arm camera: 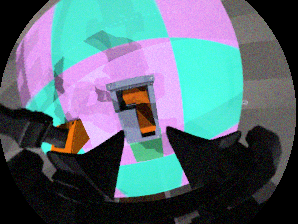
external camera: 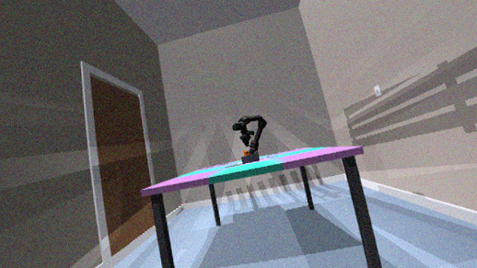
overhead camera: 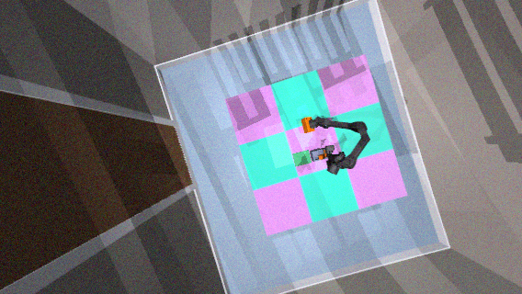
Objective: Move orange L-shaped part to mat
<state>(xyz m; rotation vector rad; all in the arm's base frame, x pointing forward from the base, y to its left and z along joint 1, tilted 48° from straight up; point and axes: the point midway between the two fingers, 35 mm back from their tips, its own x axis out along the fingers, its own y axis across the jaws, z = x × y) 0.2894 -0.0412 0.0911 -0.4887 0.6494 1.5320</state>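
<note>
Right now my gripper tip is 10 cm above the orange L-shaped part, 2 cm to the right of it and 1 cm past it. Round my gripper tip: green mat (16 cm below, 15 cm to the right).
</note>
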